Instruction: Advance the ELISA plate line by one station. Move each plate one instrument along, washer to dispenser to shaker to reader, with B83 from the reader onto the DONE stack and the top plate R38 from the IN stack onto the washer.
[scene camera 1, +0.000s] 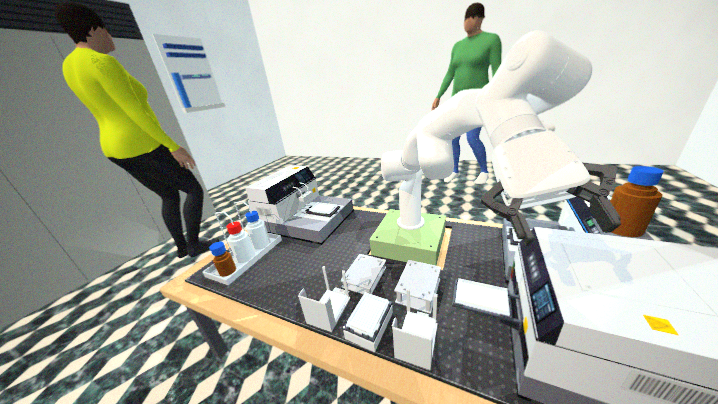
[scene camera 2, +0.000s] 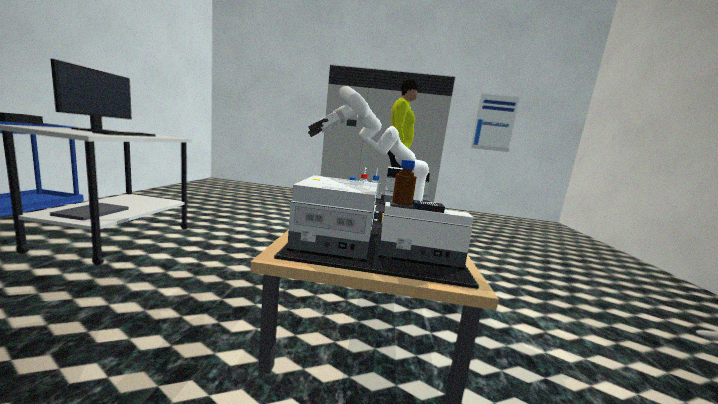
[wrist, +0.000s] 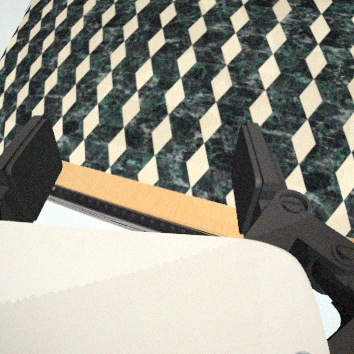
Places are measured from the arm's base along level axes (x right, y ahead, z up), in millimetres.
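Pixels of known places: gripper, fingertip midpoint: (scene camera 1: 569, 236) (scene camera 2: 309, 132) (wrist: 143, 143); arm's base, link origin: (scene camera 1: 410, 222).
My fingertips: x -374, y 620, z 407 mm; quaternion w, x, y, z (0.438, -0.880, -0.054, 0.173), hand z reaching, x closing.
Note:
Ahead of a thing's pixels: the offset from my fingertips to its middle. "spot": to the spot under its first point.
My gripper (scene camera 1: 567, 227) (scene camera 2: 315, 127) (wrist: 143, 143) is open and empty, raised high above the instruments at the right of the table. A large white instrument {dx -215, dy -220, dz -346 mm} (scene camera 1: 622, 281) (scene camera 2: 333, 203) stands below it; a white plate {dx +71, dy -216, dz -357 mm} (scene camera 1: 482, 296) lies on a carrier at its left side. A tubed instrument {dx +979, dy -603, dz -346 mm} (scene camera 1: 286, 193) at the back left has a plate {dx +850, dy -603, dz -382 mm} (scene camera 1: 322, 208) on its deck. A low white unit {spot: dx +362, dy -85, dz -427 mm} (scene camera 1: 369, 319) near the front edge bears a plate-like top. White upright holders stand left (scene camera 1: 317, 309) and right (scene camera 1: 414, 339) of it. Labels R38 and B83 are not readable.
Two low white platforms {spot: dx +466, dy -279, dz -444 mm} (scene camera 1: 364, 272) {spot: dx +259, dy -277, dz -422 mm} (scene camera 1: 418, 281) stand before the green robot base (scene camera 1: 407, 243). Bottles stand in a white tray {spot: dx +992, dy -191, dz -479 mm} (scene camera 1: 251, 265) at the left. An amber bottle {spot: dx -267, dy -459, dz -158 mm} (scene camera 1: 636, 206) (scene camera 2: 404, 186) stands on a second instrument {dx -179, dy -608, dz -276 mm} (scene camera 2: 426, 228). Two people stand beyond the table.

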